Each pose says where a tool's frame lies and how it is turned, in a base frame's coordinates. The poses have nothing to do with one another.
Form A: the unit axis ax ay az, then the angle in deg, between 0 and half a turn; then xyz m.
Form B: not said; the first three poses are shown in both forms.
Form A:
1: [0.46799, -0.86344, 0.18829, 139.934, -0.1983, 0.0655, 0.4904]
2: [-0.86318, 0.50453, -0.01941, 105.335, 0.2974, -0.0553, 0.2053]
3: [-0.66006, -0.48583, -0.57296, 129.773, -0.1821, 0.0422, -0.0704]
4: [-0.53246, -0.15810, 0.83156, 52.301, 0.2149, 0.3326, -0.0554]
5: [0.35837, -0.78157, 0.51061, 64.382, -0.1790, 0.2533, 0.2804]
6: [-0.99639, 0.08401, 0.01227, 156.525, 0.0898, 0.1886, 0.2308]
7: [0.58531, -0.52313, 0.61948, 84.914, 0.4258, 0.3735, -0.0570]
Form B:
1: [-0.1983, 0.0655, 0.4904, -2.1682, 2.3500, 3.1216]
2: [0.2974, -0.0553, 0.2053, 1.0164, 1.8379, -1.0673]
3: [-0.1821, 0.0422, -0.0704, 1.3202, 1.6724, -3.0904]
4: [0.2149, 0.3326, -0.0554, 2.2471, 0.4946, -1.4718]
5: [-0.1790, 0.2533, 0.2804, -2.4007, 0.9516, 3.0227]
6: [0.0898, 0.1886, 0.2308, 1.5457, 2.7312, -1.4277]
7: [0.4258, 0.3735, -0.0570, -1.7845, 1.1170, 2.8158]
